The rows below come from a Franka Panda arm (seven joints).
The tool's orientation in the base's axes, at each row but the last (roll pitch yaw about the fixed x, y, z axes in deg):
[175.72, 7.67, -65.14]
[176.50, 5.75, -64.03]
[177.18, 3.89, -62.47]
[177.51, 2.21, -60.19]
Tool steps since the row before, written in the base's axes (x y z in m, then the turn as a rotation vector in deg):
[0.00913, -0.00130, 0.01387, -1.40, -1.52, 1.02]
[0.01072, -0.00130, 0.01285, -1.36, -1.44, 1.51]
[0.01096, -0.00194, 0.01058, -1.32, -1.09, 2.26]
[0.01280, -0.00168, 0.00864, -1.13, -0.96, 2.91]
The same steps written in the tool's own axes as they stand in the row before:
[0.00312, -0.00664, -0.01495, 0.65, 1.99, -0.97]
[0.00455, -0.00823, -0.01390, 0.54, 1.95, -1.46]
[0.00605, -0.00827, -0.01144, 0.20, 1.78, -2.19]
[0.00748, -0.00987, -0.00937, 0.16, 1.58, -2.85]

